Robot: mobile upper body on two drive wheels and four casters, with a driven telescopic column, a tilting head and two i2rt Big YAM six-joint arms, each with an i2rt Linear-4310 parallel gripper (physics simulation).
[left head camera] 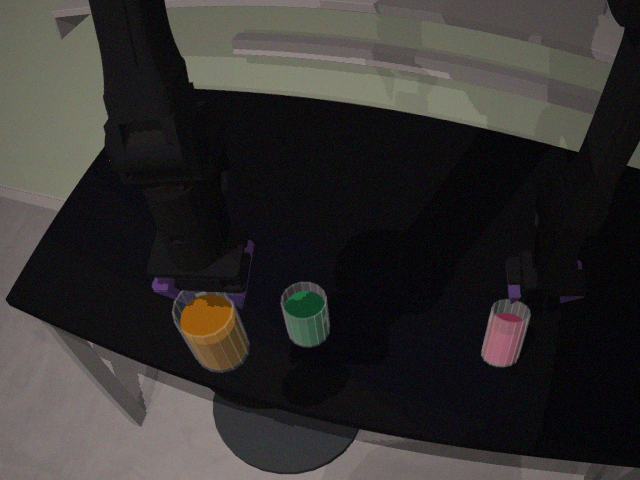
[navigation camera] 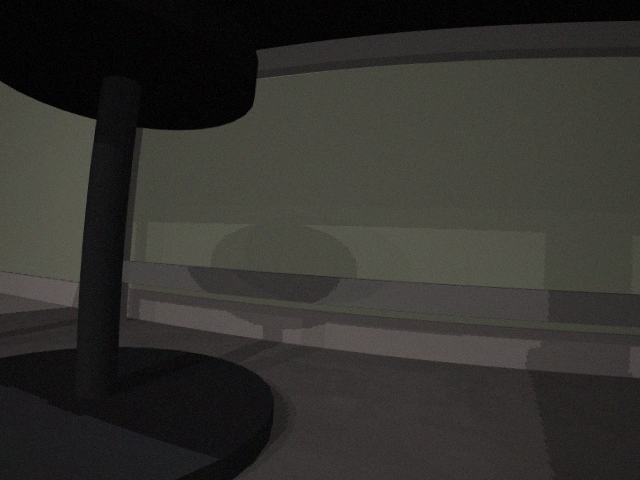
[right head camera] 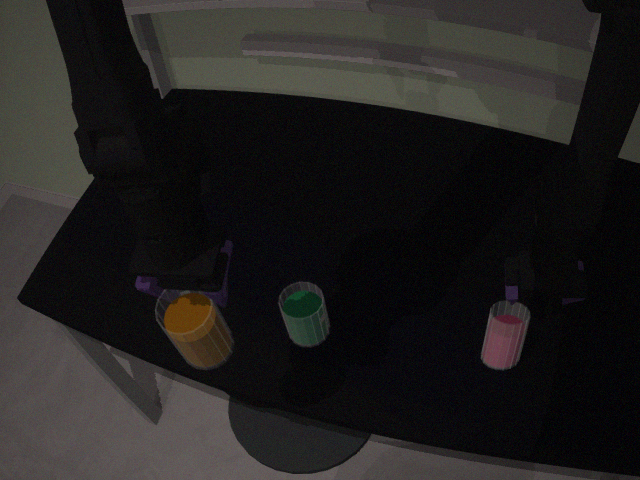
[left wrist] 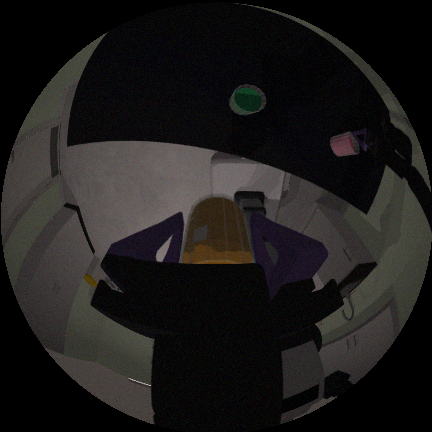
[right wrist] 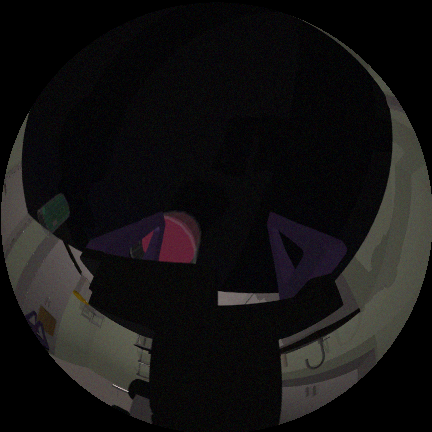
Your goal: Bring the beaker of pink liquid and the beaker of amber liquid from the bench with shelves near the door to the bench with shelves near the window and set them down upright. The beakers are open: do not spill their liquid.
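The amber beaker [left head camera: 216, 348] [right head camera: 201, 346] [left wrist: 216, 235] is between the fingers of my left gripper [left head camera: 200, 293] [right head camera: 182, 292] [left wrist: 216, 217], which is shut on it and holds it near the bench's front left edge. The pink beaker [left head camera: 504, 341] [right head camera: 504, 341] [left wrist: 344, 145] [right wrist: 180, 242] stands upright on the dark bench [left head camera: 310, 170] [right head camera: 310, 170], at the right. My right gripper [left head camera: 542, 295] [right head camera: 542, 297] [right wrist: 215, 217] is open just behind it. In the right wrist view its left finger overlaps the beaker, which is not centred between the fingers; whether they touch is unclear.
A green beaker [left head camera: 308, 330] [right head camera: 306, 330] [left wrist: 247, 100] [right wrist: 55, 212] stands between the amber and pink ones. A pale shelf rail [left head camera: 310, 50] [right head camera: 310, 52] runs behind the bench. A round stool [left head camera: 286, 441] [right head camera: 299, 444] sits under the front edge; its post [navigation camera: 105, 232] shows in the navigation view.
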